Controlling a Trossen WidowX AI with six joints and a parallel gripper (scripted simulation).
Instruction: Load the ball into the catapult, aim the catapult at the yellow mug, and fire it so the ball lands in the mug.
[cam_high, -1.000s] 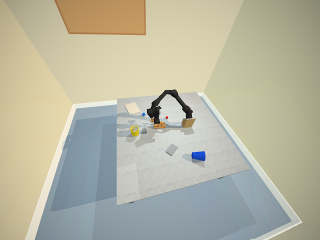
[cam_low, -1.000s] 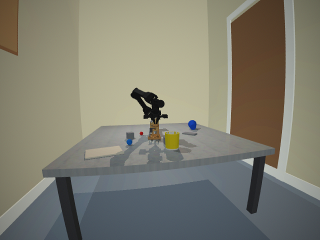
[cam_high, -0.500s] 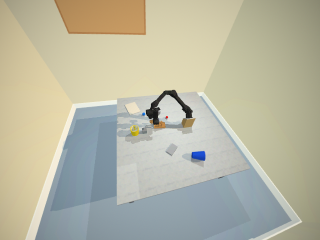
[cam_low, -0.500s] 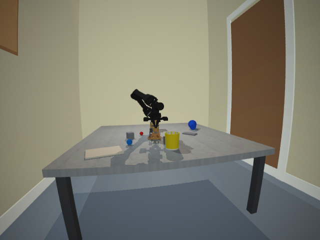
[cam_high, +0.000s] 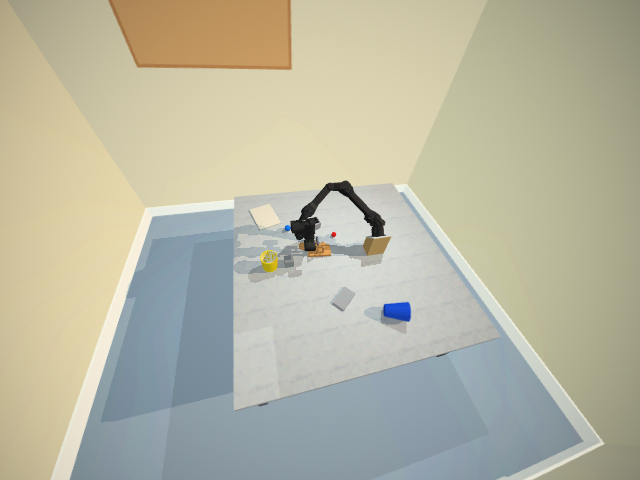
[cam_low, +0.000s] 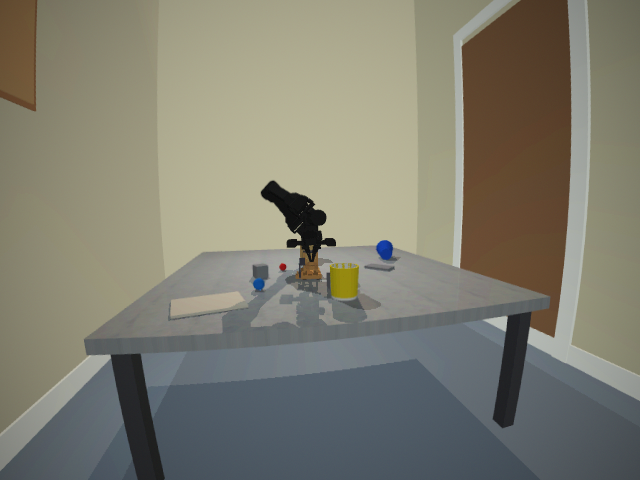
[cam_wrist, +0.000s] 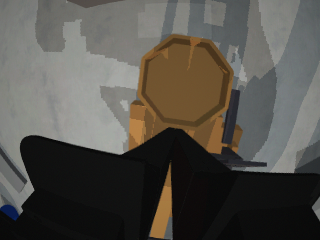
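Now: the wooden catapult 30 mm behind my gripper tip, 20 mm to the right of it and 10 mm below it. Also, from my gripper tip: blue ball (210 mm to the right, 80 mm ahead, 40 mm below); yellow mug (240 mm ahead, 40 mm to the left, 30 mm below); red ball (200 mm behind, 80 mm to the right, 40 mm below).
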